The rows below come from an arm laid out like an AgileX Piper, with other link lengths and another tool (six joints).
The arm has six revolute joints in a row. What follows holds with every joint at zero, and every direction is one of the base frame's.
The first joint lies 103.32 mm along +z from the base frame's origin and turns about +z.
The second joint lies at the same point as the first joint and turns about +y.
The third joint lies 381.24 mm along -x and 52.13 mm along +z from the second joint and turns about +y.
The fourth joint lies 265.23 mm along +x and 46.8 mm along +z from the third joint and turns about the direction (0.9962, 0, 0.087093).
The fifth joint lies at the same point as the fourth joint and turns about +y.
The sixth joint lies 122.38 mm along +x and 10.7 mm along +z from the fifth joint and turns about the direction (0.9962, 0, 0.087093).
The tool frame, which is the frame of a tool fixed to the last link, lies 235.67 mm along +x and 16 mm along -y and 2.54 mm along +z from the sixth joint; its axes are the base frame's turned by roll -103.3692, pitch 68.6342 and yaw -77.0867 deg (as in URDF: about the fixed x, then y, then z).
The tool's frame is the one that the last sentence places.
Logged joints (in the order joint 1, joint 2, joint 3, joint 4, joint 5, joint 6), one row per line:
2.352 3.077 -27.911 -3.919 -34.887 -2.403
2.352 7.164 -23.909 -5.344 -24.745 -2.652
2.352 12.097 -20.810 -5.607 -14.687 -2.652
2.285 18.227 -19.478 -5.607 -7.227 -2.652
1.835 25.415 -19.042 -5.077 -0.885 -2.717
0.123 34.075 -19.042 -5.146 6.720 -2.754
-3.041 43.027 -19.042 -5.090 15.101 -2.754
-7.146 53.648 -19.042 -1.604 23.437 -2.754
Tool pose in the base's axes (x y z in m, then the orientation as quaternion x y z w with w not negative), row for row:
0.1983 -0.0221 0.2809 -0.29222 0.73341 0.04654 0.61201
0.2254 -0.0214 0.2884 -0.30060 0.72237 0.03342 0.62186
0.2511 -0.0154 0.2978 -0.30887 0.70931 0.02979 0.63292
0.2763 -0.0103 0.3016 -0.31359 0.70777 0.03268 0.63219
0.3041 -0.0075 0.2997 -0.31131 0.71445 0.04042 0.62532
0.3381 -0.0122 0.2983 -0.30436 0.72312 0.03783 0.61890
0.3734 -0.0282 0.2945 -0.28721 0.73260 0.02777 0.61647
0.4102 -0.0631 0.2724 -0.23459 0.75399 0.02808 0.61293
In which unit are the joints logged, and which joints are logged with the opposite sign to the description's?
The joints are logged in degrees. Opposite sign: joint 5, joint 6.
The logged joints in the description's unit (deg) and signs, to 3 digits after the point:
2.352 3.077 -27.911 -3.919 34.887 2.403
2.352 7.164 -23.909 -5.344 24.745 2.652
2.352 12.097 -20.810 -5.607 14.687 2.652
2.285 18.227 -19.478 -5.607 7.227 2.652
1.835 25.415 -19.042 -5.077 0.885 2.717
0.123 34.075 -19.042 -5.146 -6.720 2.754
-3.041 43.027 -19.042 -5.090 -15.101 2.754
-7.146 53.648 -19.042 -1.604 -23.437 2.754

